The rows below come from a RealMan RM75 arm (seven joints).
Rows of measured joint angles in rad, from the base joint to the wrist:
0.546, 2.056, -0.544, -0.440, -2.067, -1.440, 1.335
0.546, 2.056, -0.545, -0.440, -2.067, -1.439, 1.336
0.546, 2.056, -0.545, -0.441, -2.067, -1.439, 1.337
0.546, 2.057, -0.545, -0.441, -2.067, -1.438, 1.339
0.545, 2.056, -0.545, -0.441, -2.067, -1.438, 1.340
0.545, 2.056, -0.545, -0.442, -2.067, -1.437, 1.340
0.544, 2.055, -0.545, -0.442, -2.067, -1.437, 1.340
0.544, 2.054, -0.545, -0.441, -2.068, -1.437, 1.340
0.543, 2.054, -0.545, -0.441, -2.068, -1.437, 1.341
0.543, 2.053, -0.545, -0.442, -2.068, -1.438, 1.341
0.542, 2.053, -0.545, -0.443, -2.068, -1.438, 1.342
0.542, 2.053, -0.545, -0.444, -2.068, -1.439, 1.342
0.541, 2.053, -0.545, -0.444, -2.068, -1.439, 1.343
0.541, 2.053, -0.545, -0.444, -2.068, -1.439, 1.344
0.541, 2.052, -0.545, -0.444, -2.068, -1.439, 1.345
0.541, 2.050, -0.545, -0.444, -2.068, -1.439, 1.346
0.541, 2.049, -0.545, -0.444, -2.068, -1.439, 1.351
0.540, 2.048, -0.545, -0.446, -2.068, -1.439, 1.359
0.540, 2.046, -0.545, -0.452, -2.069, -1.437, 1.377
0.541, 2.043, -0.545, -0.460, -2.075, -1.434, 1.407
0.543, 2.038, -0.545, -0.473, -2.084, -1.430, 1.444
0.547, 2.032, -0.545, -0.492, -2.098, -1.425, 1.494
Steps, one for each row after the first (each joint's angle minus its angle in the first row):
0.000, 0.000, -0.001, 0.000, 0.000, 0.001, 0.001
0.000, 0.000, -0.001, -0.001, 0.000, 0.001, 0.002
0.000, 0.001, -0.001, -0.001, 0.000, 0.002, 0.004
-0.001, 0.000, -0.001, -0.001, 0.000, 0.002, 0.005
-0.001, 0.000, -0.001, -0.002, 0.000, 0.003, 0.005
-0.002, -0.001, -0.001, -0.002, 0.000, 0.003, 0.005
-0.002, -0.002, -0.001, -0.001, -0.001, 0.003, 0.005
-0.003, -0.002, -0.001, -0.001, -0.001, 0.003, 0.006
-0.003, -0.003, -0.001, -0.002, -0.001, 0.002, 0.006
-0.004, -0.003, -0.001, -0.003, -0.001, 0.002, 0.007
-0.004, -0.003, -0.001, -0.004, -0.001, 0.001, 0.007
-0.005, -0.003, -0.001, -0.004, -0.001, 0.001, 0.008
-0.005, -0.003, -0.001, -0.004, -0.001, 0.001, 0.009
-0.005, -0.004, -0.001, -0.004, -0.001, 0.001, 0.010
-0.005, -0.006, -0.001, -0.004, -0.001, 0.001, 0.011
-0.005, -0.007, -0.001, -0.004, -0.001, 0.001, 0.016
-0.006, -0.008, -0.001, -0.006, -0.001, 0.001, 0.024
-0.006, -0.010, -0.001, -0.012, -0.002, 0.003, 0.042
-0.005, -0.013, -0.001, -0.020, -0.008, 0.006, 0.072
-0.003, -0.018, -0.001, -0.033, -0.017, 0.010, 0.109
0.001, -0.024, -0.001, -0.052, -0.031, 0.015, 0.159

